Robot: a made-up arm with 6 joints.
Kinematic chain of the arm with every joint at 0, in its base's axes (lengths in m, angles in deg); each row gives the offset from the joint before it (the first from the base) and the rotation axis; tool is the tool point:
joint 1: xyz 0 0 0.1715 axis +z
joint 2: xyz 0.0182 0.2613 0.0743 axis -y
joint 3: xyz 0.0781 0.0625 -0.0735 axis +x
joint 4: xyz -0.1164 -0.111 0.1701 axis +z
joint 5: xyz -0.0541 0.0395 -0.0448 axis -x
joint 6: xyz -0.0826 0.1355 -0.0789 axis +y
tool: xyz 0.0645 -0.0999 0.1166
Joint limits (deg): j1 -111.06..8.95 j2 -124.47..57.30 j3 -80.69..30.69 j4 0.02..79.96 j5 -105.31..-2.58 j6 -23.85..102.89
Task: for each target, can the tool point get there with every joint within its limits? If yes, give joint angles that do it. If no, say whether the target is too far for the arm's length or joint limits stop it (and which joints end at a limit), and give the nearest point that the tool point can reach.
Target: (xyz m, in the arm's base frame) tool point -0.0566 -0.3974 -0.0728
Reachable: no: joint limits stop it (at a limit: joint 1, joint 2, joint 4, joint 6) | nearest point 0.1204 -0.2753 0.1832 | short by 0.334 m
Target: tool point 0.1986 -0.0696 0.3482
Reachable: yes | joints -76.69 -81.91 -3.89 68.73 -60.95 4.95
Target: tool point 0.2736 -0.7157 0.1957
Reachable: no: joint limits stop it (at a limit: joint 1, joint 2, joint 4, joint 6) | nearest point 0.2968 -0.3871 0.2393 | short by 0.332 m
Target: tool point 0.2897 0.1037 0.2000
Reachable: yes | joints -89.90 0.10 -45.56 40.79 -12.71 88.95
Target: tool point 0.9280 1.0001 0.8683
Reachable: no: too far | nearest point 0.3562 0.3839 0.4620 | short by 0.934 m
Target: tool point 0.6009 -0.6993 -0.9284
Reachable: no: too far | nearest point 0.4429 -0.2023 0.0537 | short by 1.112 m
